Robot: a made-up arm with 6 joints. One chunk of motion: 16 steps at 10 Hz.
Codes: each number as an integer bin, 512 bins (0 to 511) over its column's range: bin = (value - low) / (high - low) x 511, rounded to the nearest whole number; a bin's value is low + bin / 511 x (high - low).
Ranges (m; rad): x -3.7..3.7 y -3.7..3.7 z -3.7..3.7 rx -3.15..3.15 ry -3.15..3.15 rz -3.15..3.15
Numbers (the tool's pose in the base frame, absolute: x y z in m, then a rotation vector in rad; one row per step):
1: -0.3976 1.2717 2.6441 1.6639 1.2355 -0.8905
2: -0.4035 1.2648 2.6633 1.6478 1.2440 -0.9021
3: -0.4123 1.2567 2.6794 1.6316 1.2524 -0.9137
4: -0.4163 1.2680 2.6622 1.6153 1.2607 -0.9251
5: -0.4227 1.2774 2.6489 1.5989 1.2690 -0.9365
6: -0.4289 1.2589 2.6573 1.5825 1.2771 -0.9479
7: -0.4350 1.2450 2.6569 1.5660 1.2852 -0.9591
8: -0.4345 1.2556 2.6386 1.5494 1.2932 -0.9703
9: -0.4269 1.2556 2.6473 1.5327 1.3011 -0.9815
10: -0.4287 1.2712 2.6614 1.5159 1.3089 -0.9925
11: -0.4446 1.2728 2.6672 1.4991 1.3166 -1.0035
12: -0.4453 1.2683 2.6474 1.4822 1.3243 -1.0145
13: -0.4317 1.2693 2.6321 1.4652 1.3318 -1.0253
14: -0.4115 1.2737 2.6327 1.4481 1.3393 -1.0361
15: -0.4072 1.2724 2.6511 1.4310 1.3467 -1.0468
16: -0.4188 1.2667 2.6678 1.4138 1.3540 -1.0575
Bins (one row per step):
1: 228 343 438 390 356 183
2: 228 343 439 389 356 182
3: 227 342 441 388 357 181
4: 227 343 439 387 358 180
5: 226 344 438 385 358 180
6: 226 342 439 384 359 179
7: 225 341 439 383 360 178
8: 225 342 438 381 360 177
9: 226 342 438 380 361 176
10: 226 343 439 378 362 175
11: 225 343 440 377 362 174
12: 225 343 438 376 363 173
13: 226 343 437 374 364 172
14: 227 343 437 373 364 171
15: 227 343 439 372 365 171
16: 227 343 440 370 365 170

